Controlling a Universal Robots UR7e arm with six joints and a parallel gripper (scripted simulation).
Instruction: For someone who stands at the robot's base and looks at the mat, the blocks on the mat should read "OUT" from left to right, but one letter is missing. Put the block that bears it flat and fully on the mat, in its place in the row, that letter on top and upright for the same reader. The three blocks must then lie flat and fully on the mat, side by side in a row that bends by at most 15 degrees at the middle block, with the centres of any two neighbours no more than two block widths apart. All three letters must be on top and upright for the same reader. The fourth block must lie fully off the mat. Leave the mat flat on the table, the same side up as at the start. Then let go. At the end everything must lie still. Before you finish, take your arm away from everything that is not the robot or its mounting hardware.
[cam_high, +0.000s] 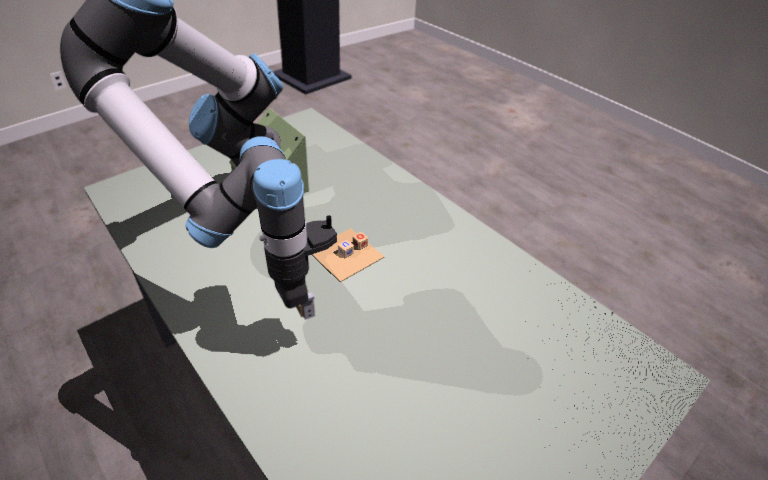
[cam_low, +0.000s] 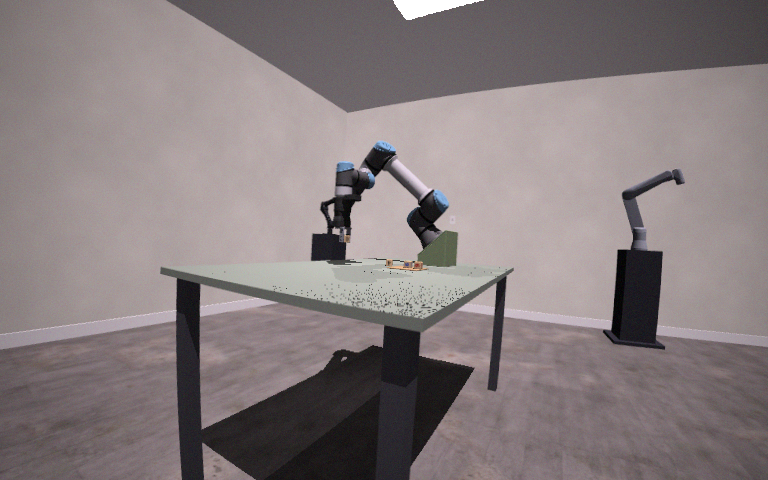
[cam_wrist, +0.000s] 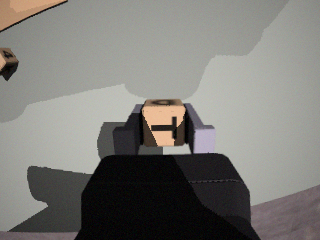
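Right now the orange mat is 150 mm behind my hand, 240 mm to the left of it and 120 mm below it. The rest, counted from my hand: block (210 mm behind, 120 mm to the left, 100 mm below).
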